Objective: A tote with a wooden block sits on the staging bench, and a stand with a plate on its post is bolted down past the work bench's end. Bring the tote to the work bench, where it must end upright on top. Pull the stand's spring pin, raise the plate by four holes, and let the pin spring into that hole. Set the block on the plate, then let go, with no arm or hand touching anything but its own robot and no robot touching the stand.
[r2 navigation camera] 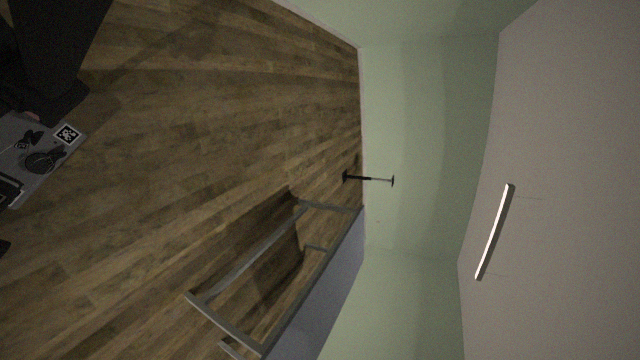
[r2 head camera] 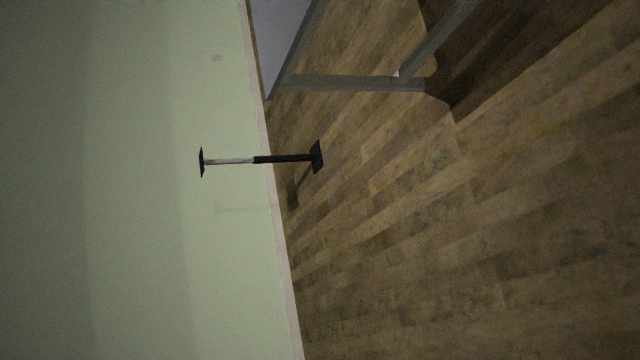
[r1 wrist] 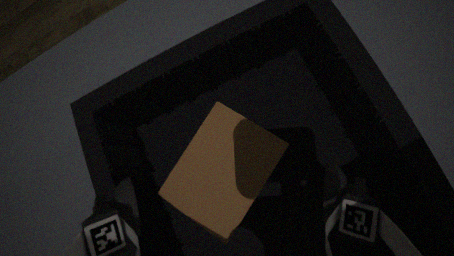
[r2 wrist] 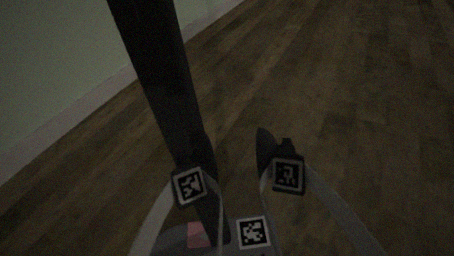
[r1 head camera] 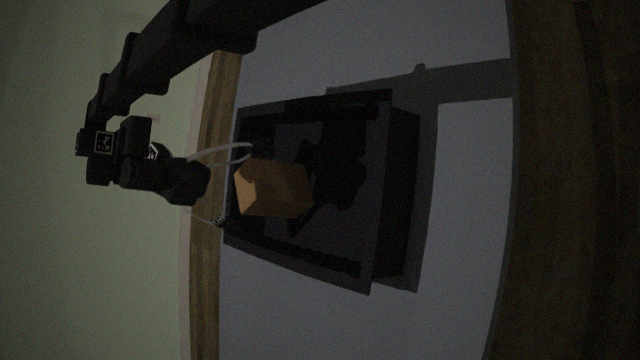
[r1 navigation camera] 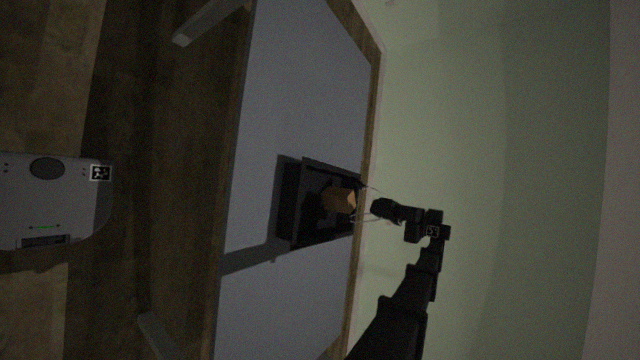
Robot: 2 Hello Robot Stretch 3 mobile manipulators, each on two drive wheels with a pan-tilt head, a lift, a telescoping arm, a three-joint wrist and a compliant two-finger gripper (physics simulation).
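The black tote (r1 head camera: 378, 200) (r1 navigation camera: 299, 200) (r1 wrist: 185, 54) stands upright on the staging bench (r1 head camera: 465, 200) (r1 navigation camera: 300, 90). The orange-brown wooden block (r1 head camera: 275, 190) (r1 navigation camera: 340, 199) (r1 wrist: 210, 170) lies inside it, turned at an angle to its walls. My r1 gripper (r1 head camera: 237, 186) (r1 navigation camera: 357, 202) (r1 wrist: 230, 197) is open, pointing down at the tote, its fingers apart with the block in view between and ahead of them. The stand (r2 head camera: 282, 159) (r2 navigation camera: 357, 177) is upright near the wall, its plate (r2 head camera: 201, 161) (r2 navigation camera: 393, 180) on top; pin and holes are too small to see. My r2 gripper (r2 wrist: 237, 162) is open and empty.
The work bench (r2 head camera: 280, 40) (r2 navigation camera: 325, 305) has grey legs and stands beside the stand, near the wall. The r1 arm (r1 head camera: 200, 30) (r1 navigation camera: 400, 315) reaches over the staging bench. The r2 mast (r2 wrist: 165, 85) rises beside its fingers, above its base (r2 navigation camera: 50, 150).
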